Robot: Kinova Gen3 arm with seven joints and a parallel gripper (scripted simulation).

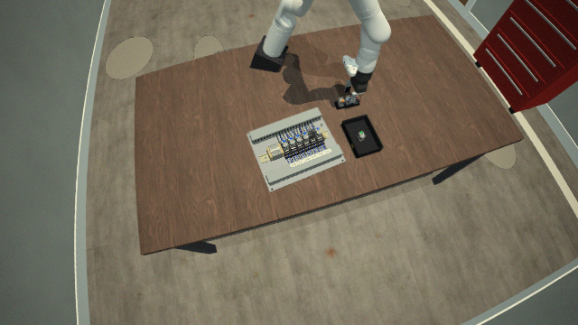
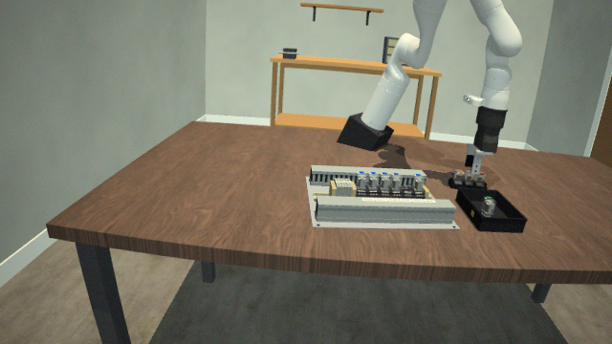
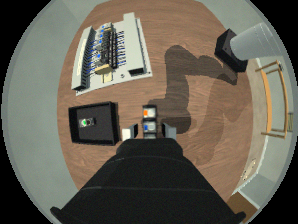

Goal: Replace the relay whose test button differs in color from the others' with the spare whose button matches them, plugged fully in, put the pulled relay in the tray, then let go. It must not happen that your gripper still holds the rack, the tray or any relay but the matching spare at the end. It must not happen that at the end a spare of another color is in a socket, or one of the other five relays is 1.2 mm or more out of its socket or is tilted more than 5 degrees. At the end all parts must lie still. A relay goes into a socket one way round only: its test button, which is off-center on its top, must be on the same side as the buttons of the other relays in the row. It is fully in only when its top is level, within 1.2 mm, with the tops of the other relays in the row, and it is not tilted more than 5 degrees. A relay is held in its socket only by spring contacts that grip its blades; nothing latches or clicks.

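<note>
My gripper is now 60 mm above the black stand. Round my hand: black tray 170 mm ahead, 50 mm below; grey relay 180 mm ahead, 40 mm below, 10 mm to the right.
</note>
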